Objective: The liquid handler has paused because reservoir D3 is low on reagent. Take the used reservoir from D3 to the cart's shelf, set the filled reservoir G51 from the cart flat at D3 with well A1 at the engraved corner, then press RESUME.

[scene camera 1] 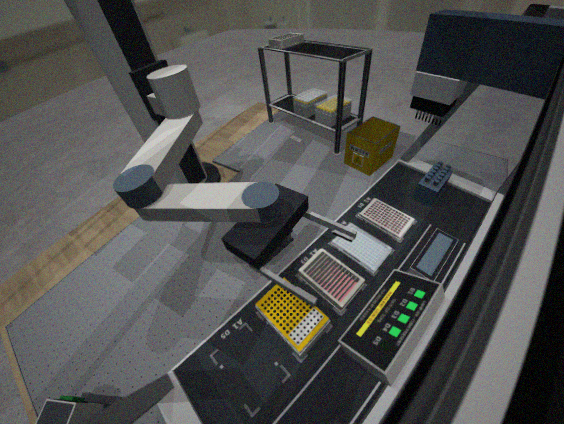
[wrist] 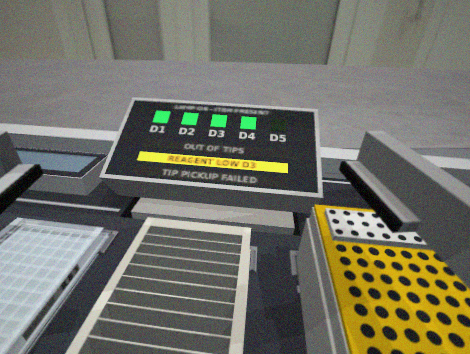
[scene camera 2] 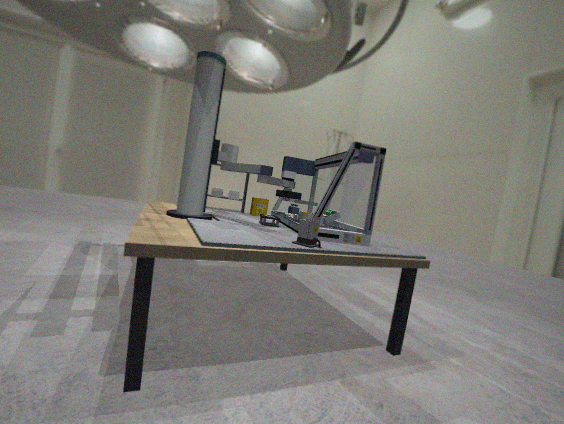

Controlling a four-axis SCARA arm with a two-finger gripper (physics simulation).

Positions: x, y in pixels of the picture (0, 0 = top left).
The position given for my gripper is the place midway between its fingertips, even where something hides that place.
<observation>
My gripper [scene camera 1: 337, 266] carries nothing. Also in view: a clear well plate [scene camera 1: 366, 250].
</observation>
